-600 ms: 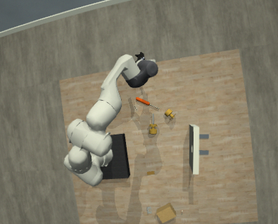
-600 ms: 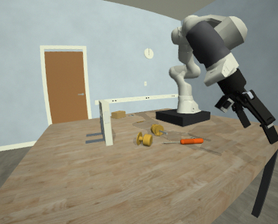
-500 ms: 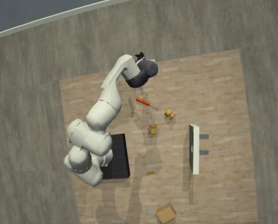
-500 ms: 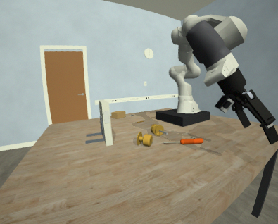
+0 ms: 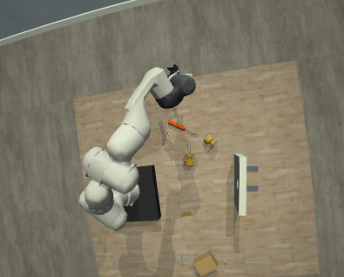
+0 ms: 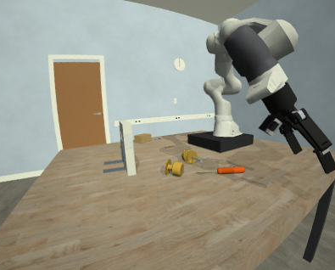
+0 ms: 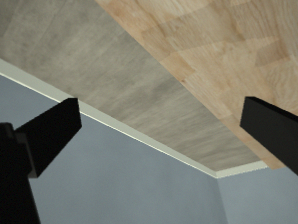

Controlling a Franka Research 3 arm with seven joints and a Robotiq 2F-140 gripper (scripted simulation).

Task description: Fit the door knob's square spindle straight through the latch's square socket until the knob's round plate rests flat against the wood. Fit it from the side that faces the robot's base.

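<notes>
The brass door knob lies 46 cm to the right of my hand, 9 cm below it and 7 cm ahead of it. Also, from my hand: brass knob (39 cm to the right, 21 cm ahead, 9 cm below); screw (31 cm to the right, 12 cm below, 4 cm behind); cardboard box (114 cm to the right, 9 cm below, 6 cm ahead).
</notes>
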